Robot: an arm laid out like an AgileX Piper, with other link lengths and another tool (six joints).
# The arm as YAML. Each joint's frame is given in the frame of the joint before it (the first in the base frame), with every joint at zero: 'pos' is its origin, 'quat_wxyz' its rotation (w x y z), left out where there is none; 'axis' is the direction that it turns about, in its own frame. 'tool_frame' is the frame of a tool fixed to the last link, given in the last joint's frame.
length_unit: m
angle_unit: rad
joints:
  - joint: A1
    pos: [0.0, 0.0, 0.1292]
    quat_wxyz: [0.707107, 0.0, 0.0, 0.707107]
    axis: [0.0, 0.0, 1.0]
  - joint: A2
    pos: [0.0, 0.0, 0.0]
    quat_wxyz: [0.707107, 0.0, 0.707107, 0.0]
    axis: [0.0, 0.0, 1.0]
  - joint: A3
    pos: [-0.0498, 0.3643, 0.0]
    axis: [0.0, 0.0, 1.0]
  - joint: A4
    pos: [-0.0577, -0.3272, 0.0]
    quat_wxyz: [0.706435, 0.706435, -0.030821, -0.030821]
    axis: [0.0, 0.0, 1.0]
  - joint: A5
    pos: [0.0, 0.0, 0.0]
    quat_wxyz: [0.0, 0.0, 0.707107, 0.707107]
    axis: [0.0, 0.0, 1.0]
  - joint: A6
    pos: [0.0, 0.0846, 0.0]
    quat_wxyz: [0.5, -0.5, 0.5, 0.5]
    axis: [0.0, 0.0, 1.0]
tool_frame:
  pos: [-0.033, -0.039, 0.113]
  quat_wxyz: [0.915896, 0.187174, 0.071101, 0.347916]
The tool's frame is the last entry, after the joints.
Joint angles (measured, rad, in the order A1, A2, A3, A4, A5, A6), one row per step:
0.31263, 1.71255, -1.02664, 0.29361, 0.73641, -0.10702
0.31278, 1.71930, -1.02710, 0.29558, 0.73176, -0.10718
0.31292, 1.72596, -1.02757, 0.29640, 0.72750, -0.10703
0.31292, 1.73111, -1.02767, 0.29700, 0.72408, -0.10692
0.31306, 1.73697, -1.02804, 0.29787, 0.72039, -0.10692
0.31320, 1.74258, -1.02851, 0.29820, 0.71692, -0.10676
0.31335, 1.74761, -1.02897, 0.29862, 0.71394, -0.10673
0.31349, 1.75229, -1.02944, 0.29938, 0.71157, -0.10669
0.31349, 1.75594, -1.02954, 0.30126, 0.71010, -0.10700
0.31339, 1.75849, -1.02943, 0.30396, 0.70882, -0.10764
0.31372, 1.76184, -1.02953, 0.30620, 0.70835, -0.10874
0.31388, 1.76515, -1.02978, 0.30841, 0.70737, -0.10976
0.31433, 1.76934, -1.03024, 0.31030, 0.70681, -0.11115
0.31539, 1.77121, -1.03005, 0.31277, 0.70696, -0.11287
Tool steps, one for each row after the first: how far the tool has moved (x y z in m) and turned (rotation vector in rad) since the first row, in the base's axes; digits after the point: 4 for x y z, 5 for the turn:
0.0011, 0.0004, -0.0026, 0.00022, 0.00197, -0.00193
0.0021, 0.0006, -0.0053, -0.00044, 0.00401, -0.00342
0.0029, 0.0008, -0.0074, -0.00105, 0.00571, -0.00469
0.0037, 0.0010, -0.0098, -0.00157, 0.00760, -0.00593
0.0046, 0.0012, -0.0121, -0.00242, 0.00927, -0.00697
0.0053, 0.0013, -0.0141, -0.00312, 0.01086, -0.00780
0.0059, 0.0016, -0.0160, -0.00352, 0.01278, -0.00871
0.0062, 0.0018, -0.0175, -0.00305, 0.01514, -0.00988
0.0064, 0.0020, -0.0186, -0.00175, 0.01694, -0.01127
0.0065, 0.0024, -0.0200, -0.00119, 0.01986, -0.01135
0.0067, 0.0027, -0.0214, -0.00051, 0.02211, -0.01178
0.0068, 0.0032, -0.0231, -0.00041, 0.02522, -0.01128
0.0064, 0.0039, -0.0239, 0.00051, 0.02749, -0.01003

